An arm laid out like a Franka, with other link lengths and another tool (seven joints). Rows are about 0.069 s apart.
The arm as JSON. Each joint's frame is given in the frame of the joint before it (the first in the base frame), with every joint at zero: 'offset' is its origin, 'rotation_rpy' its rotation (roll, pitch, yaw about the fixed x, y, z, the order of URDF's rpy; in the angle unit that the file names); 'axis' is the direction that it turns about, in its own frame. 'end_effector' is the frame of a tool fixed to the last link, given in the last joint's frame.
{
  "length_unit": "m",
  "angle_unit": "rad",
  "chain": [
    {
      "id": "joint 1",
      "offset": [
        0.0,
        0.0,
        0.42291
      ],
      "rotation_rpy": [
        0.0,
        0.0,
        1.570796
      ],
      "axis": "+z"
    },
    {
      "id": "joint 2",
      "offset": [
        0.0,
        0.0,
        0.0
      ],
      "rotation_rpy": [
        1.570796,
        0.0,
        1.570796
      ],
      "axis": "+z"
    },
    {
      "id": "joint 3",
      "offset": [
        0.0,
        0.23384,
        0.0
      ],
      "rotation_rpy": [
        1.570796,
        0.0,
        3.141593
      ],
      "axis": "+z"
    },
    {
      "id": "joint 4",
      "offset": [
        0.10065,
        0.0,
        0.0
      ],
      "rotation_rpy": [
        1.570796,
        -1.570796,
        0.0
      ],
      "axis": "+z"
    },
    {
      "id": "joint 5",
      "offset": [
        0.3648,
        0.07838,
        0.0
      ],
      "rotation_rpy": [
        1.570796,
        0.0,
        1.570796
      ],
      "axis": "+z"
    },
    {
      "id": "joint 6",
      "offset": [
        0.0,
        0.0,
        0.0
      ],
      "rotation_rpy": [
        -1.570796,
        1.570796,
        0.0
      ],
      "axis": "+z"
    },
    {
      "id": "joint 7",
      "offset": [
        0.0,
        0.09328,
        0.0
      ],
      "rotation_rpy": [
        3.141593,
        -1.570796,
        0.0
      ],
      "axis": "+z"
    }
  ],
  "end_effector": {
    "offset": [
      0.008,
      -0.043,
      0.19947
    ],
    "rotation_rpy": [
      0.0,
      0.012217,
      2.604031
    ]
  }
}
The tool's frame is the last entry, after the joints.
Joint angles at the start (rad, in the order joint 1, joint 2, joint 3, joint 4, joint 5, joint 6, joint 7): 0.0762, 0.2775, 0.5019, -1.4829, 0.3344, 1.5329, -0.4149
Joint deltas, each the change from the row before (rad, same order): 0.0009, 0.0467, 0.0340, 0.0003, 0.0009, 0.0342, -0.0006; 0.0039, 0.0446, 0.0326, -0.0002, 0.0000, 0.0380, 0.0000; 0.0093, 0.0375, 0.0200, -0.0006, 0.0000, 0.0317, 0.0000; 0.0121, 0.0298, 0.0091, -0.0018, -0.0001, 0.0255, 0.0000; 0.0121, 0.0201, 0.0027, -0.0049, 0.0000, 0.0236, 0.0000; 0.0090, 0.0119, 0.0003, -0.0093, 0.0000, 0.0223, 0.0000; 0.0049, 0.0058, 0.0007, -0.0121, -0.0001, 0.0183, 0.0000; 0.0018, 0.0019, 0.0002, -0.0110, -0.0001, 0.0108, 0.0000; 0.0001, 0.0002, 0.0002, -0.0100, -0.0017, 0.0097, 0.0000; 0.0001, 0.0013, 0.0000, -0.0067, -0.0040, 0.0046, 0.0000
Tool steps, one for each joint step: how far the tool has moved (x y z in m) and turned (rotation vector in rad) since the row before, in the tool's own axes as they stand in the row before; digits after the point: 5 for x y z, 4 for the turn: -0.00251, 0.01299, 0.02259, -0.0128, 0.0273, -0.0189; -0.00165, 0.01361, 0.02190, -0.0149, 0.0230, -0.0193; -0.00173, 0.01018, 0.01927, -0.0114, 0.0195, -0.0134; -0.00227, 0.00647, 0.01640, -0.0071, 0.0154, -0.0072; -0.00238, 0.00419, 0.01287, -0.0047, 0.0080, -0.0034; -0.00241, 0.00203, 0.01008, -0.0030, 0.0028, -0.0001; -0.00172, 0.00045, 0.00787, -0.0009, 0.0012, 0.0015; -0.00107, -0.00094, 0.00538, 0.0012, 0.0017, 0.0027; -0.00136, -0.00143, 0.00366, 0.0017, -0.0012, 0.0028; -0.00113, -0.00184, 0.00325, 0.0046, 0.0001, 0.0019
